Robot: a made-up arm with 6 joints. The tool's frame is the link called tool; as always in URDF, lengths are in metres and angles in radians. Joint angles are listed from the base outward. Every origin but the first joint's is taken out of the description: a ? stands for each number. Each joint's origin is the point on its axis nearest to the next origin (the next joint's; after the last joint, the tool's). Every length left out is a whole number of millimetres.
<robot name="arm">
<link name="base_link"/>
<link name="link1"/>
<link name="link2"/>
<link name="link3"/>
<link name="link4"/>
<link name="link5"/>
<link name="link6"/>
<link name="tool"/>
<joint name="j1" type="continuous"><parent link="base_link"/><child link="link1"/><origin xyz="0.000 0.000 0.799" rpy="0.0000 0.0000 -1.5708"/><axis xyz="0 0 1"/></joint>
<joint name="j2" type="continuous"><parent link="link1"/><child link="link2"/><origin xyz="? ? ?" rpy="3.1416 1.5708 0.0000"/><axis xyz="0 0 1"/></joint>
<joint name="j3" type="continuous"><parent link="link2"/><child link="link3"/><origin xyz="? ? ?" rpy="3.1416 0.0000 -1.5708"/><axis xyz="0 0 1"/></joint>
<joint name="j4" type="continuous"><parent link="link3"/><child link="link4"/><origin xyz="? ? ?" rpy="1.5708 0.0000 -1.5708"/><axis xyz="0 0 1"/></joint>
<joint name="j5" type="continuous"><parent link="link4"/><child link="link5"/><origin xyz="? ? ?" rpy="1.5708 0.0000 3.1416"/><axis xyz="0 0 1"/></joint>
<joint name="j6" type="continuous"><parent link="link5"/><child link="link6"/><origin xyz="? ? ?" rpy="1.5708 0.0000 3.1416"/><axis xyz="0 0 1"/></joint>
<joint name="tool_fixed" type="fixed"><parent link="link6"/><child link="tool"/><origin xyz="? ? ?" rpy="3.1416 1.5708 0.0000"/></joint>
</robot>
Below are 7 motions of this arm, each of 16 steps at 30 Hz.
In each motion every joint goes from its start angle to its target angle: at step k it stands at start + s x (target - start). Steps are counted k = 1, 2, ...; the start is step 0. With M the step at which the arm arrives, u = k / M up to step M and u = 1 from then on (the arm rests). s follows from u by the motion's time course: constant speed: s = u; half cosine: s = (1 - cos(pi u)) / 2; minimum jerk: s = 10 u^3 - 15 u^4 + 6 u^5.
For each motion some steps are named. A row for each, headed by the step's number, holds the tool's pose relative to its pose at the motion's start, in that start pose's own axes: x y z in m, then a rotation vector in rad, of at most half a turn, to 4 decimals.
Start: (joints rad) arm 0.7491 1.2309 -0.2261 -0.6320 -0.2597 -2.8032
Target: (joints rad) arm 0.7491 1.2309 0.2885 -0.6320 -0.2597 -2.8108
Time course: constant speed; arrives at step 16
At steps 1, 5, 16:
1: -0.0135 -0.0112 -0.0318 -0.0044 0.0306 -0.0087
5: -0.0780 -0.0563 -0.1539 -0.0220 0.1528 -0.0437
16: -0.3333 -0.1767 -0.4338 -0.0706 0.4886 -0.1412

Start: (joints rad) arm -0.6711 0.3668 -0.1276 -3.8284 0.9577 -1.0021
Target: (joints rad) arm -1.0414 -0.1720 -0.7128 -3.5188 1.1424 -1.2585
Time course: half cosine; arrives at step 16
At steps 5, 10, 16:
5: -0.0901 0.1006 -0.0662 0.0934 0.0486 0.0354
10: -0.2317 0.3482 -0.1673 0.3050 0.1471 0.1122
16: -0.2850 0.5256 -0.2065 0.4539 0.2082 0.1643

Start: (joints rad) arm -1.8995 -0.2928 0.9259 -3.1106 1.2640 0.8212
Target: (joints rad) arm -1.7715 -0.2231 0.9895 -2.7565 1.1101 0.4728
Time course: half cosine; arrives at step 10
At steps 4, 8, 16:
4: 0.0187 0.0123 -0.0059 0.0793 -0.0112 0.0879
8: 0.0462 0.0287 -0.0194 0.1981 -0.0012 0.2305
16: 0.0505 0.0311 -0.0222 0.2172 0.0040 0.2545

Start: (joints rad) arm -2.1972 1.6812 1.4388 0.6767 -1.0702 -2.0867
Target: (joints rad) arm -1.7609 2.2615 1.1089 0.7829 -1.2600 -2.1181
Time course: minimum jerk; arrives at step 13
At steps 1, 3, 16:
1: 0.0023 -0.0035 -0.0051 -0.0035 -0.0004 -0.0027
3: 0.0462 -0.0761 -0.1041 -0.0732 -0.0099 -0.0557
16: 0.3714 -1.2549 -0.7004 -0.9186 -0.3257 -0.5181

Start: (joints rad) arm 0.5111 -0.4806 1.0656 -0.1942 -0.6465 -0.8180
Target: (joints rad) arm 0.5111 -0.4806 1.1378 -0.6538 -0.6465 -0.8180
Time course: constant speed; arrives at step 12
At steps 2, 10, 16:
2: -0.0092 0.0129 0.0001 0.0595 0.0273 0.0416
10: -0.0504 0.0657 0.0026 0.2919 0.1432 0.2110
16: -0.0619 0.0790 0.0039 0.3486 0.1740 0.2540

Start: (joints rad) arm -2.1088 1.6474 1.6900 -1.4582 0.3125 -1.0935
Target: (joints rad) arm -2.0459 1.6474 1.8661 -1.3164 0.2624 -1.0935
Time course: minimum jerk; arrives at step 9
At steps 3, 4, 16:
3: -0.0146 0.0032 -0.0489 -0.0160 0.0489 0.0040
4: -0.0291 0.0064 -0.0919 -0.0302 0.0919 0.0085
16: -0.0853 0.0200 -0.2258 -0.0754 0.2272 0.0284

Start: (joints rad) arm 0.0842 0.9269 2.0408 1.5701 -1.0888 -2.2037
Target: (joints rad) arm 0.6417 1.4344 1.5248 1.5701 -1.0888 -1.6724
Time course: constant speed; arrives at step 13
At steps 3, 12, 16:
3: -0.1631 -0.1491 -0.3020 -0.2810 0.2109 -0.0523
12: -1.1144 -0.6682 -0.7928 -1.1307 0.8515 0.1314
16: -1.2413 -0.7308 -0.7946 -1.2232 0.9156 0.1844

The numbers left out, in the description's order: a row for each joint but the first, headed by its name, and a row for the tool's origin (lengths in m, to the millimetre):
j2: 0.000 0.164 0.000
j3: -0.760 0.000 0.000
j4: 0.985 0.206 0.000
j5: 0.000 0.000 0.000
j6: 0.000 -0.135 0.000
tool: 0.000 0.000 0.000

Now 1 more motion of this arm.
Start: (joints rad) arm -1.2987 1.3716 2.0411 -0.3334 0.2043 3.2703
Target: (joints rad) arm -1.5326 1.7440 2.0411 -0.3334 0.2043 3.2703
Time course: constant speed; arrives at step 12
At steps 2, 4, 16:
2: -0.0282 0.0878 0.0902 -0.0329 -0.0537 0.0376
4: -0.0644 0.1794 0.1754 -0.0641 -0.1070 0.0769
16: -0.2900 0.5647 0.4584 -0.1716 -0.3169 0.2507

